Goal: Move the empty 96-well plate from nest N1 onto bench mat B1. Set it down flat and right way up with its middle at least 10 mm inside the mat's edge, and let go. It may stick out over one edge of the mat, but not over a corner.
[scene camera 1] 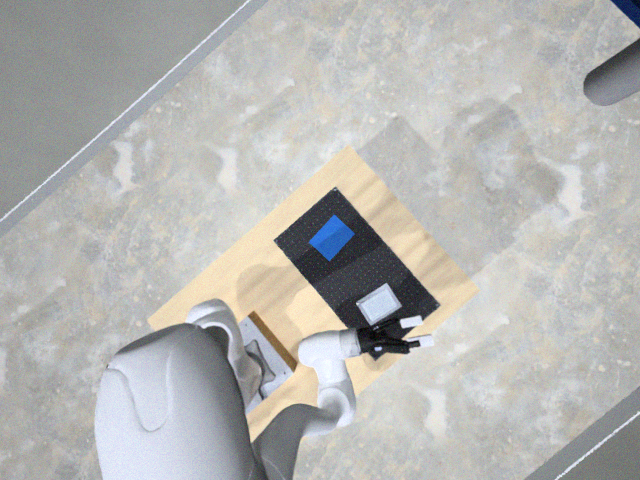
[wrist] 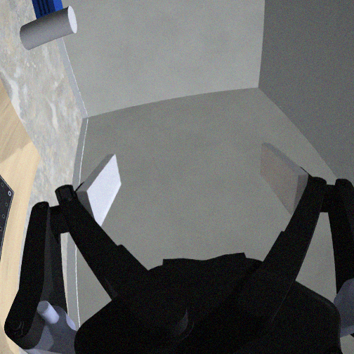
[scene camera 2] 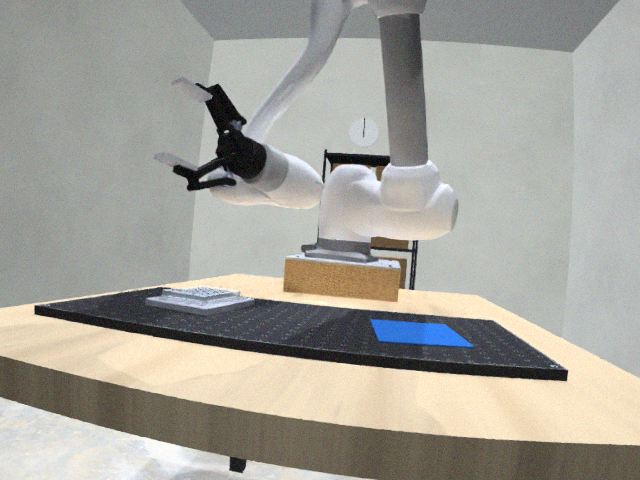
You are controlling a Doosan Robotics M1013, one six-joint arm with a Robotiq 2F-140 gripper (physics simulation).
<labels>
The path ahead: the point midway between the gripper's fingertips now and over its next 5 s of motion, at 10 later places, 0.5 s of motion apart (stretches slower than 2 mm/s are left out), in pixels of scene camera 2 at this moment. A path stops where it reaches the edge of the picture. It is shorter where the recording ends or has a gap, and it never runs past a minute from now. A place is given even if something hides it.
The gripper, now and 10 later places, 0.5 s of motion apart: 168,116; 167,118; 167,119; 168,122; 167,117; 168,122; 165,129; 172,116; 167,127; 167,127; 167,129
</labels>
